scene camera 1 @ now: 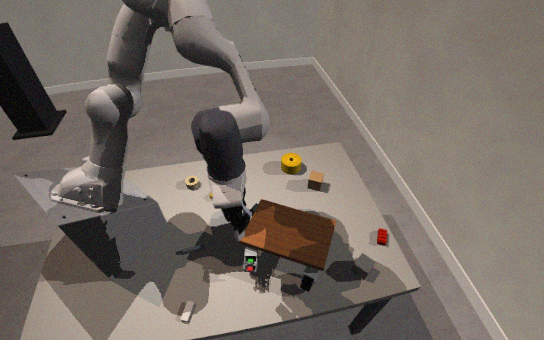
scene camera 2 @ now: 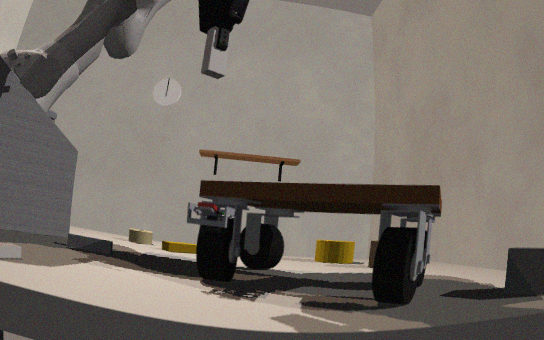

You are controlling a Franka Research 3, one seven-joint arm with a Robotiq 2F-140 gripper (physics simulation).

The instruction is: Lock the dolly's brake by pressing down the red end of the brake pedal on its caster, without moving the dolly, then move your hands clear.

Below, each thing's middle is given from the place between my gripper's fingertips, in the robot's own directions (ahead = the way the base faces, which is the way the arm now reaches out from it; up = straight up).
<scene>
The dolly (scene camera 2: 402,253) is 17 cm ahead of my hand, 8 cm to the left of it and 19 cm below it. From my hand the other things lie so: yellow cylinder (scene camera 2: 327,251) 28 cm ahead, 51 cm to the left, 22 cm below.
</scene>
